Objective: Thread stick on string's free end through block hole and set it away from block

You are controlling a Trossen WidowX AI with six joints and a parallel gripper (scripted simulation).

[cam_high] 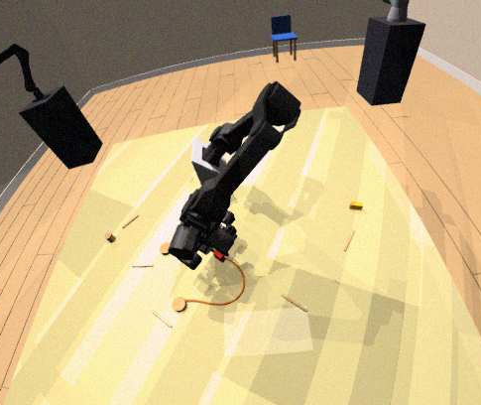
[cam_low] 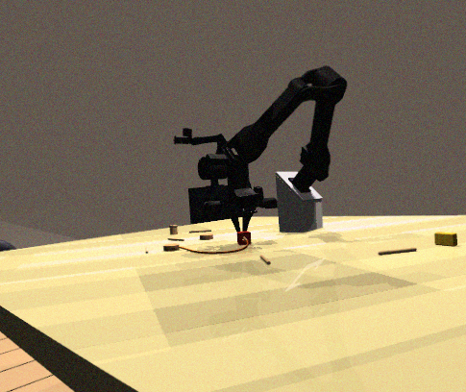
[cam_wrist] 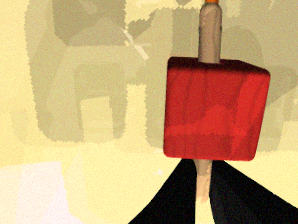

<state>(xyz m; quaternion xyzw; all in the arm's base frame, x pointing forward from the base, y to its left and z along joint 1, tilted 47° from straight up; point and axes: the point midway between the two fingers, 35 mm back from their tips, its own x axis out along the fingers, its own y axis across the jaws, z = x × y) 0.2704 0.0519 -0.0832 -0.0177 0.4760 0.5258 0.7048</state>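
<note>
The red block is 2 cm ahead of my gripper tip and 2 cm to the left of it. From my gripper tip the other things lie so: thin wooden stick (3 cm ahead, 3 cm to the left); round wooden button (15 cm ahead, 11 cm to the right, 1 cm below); small cylinder (10 cm behind, 39 cm to the right).
</note>
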